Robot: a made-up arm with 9 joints. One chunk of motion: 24 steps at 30 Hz.
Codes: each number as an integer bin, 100 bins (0 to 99) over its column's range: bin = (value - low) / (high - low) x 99, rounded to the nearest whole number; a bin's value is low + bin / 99 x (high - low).
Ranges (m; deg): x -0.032..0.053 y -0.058..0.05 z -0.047..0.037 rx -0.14..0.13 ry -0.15..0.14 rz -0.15..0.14
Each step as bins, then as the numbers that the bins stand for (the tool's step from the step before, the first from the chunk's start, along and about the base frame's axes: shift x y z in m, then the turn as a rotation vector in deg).
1 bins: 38 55 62 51 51 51
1 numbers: 0.00063 0.00200 0.00561 -0.001 -0.001 -0.001
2 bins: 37 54 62 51 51 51
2 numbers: -0.00023 0.00091 0.00561 -0.001 -0.001 -0.001
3 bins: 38 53 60 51 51 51
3 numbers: 0.00063 -0.00018 0.00391 -0.001 -0.001 -0.001
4 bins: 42 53 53 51 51 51
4 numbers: 0.00406 -0.00018 -0.00203 -0.001 -0.001 -0.001
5 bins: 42 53 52 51 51 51
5 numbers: 0.00406 -0.00018 -0.00288 -0.001 -0.001 -0.001
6 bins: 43 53 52 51 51 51
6 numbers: 0.00492 -0.00018 -0.00288 -0.001 -0.001 -0.001
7 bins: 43 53 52 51 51 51
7 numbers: 0.00492 -0.00018 -0.00288 -0.001 -0.001 -0.001
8 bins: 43 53 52 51 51 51
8 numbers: 0.00492 -0.00018 -0.00288 -0.001 -0.001 -0.001
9 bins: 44 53 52 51 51 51
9 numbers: 0.00578 -0.00018 -0.00288 -0.001 -0.001 -0.001
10 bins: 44 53 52 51 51 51
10 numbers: 0.00578 -0.00018 -0.00288 -0.001 -0.001 -0.001
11 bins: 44 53 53 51 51 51
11 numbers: 0.00578 -0.00018 -0.00203 -0.001 -0.001 -0.001
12 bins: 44 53 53 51 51 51
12 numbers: 0.00578 -0.00018 -0.00203 -0.001 -0.001 -0.001
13 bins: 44 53 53 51 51 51
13 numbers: 0.00578 -0.00018 -0.00203 -0.001 -0.001 -0.001
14 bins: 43 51 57 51 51 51
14 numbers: 0.00492 -0.00236 0.00136 -0.001 -0.001 -0.001
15 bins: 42 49 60 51 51 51
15 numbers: 0.00406 -0.00455 0.00391 -0.001 -0.001 -0.001
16 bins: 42 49 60 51 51 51
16 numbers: 0.00406 -0.00455 0.00391 -0.001 -0.001 -0.001
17 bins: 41 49 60 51 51 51
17 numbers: 0.00320 -0.00455 0.00391 -0.001 -0.001 -0.001
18 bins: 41 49 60 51 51 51
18 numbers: 0.00320 -0.00455 0.00391 -0.001 -0.001 -0.001
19 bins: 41 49 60 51 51 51
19 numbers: 0.00320 -0.00455 0.00391 -0.001 -0.001 -0.001
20 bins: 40 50 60 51 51 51
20 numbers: 0.00234 -0.00345 0.00391 -0.001 -0.001 -0.001
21 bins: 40 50 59 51 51 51
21 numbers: 0.00234 -0.00345 0.00306 -0.001 -0.001 -0.001
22 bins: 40 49 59 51 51 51
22 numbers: 0.00234 -0.00455 0.00306 -0.001 -0.001 -0.001
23 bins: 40 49 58 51 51 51
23 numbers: 0.00234 -0.00455 0.00221 -0.001 -0.001 -0.001
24 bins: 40 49 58 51 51 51
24 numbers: 0.00234 -0.00455 0.00221 -0.001 -0.001 -0.001
